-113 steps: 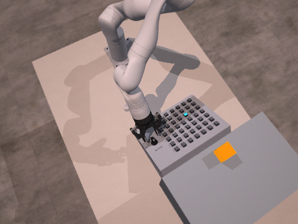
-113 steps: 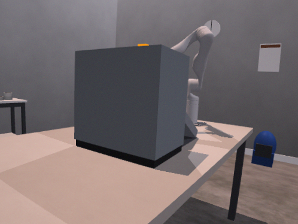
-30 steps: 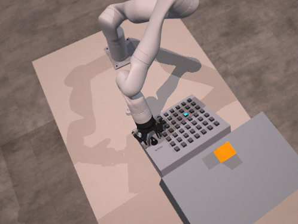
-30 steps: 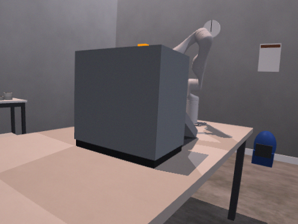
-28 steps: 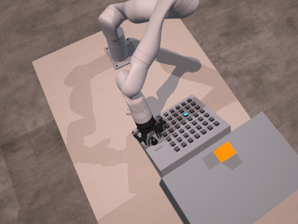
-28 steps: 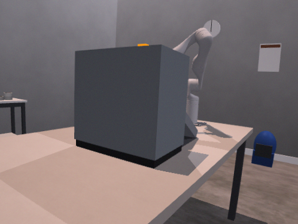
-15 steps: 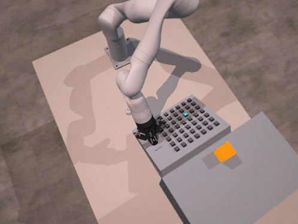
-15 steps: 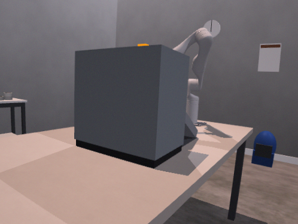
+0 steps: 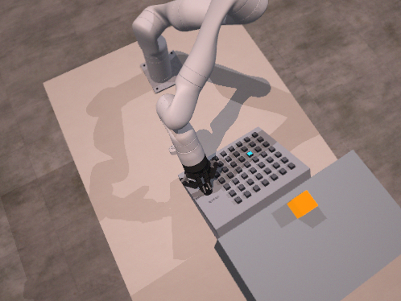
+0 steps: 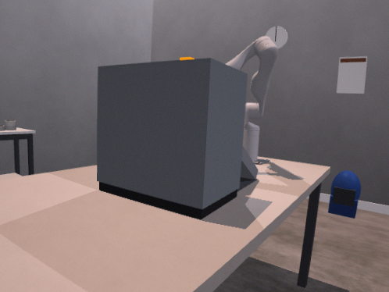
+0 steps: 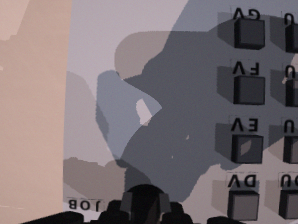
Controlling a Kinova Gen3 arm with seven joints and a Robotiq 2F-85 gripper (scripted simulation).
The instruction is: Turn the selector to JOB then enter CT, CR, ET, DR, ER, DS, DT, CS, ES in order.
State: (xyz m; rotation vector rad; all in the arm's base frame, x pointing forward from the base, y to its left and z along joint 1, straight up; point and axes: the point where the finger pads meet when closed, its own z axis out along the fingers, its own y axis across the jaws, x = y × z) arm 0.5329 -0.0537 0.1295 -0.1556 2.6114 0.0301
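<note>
My hand is 1 cm short of the black selector knob and 1 cm above it. From my hand the other things lie so: sloped keypad panel: 12 cm to the left, 6 cm below, 2 cm ahead.
</note>
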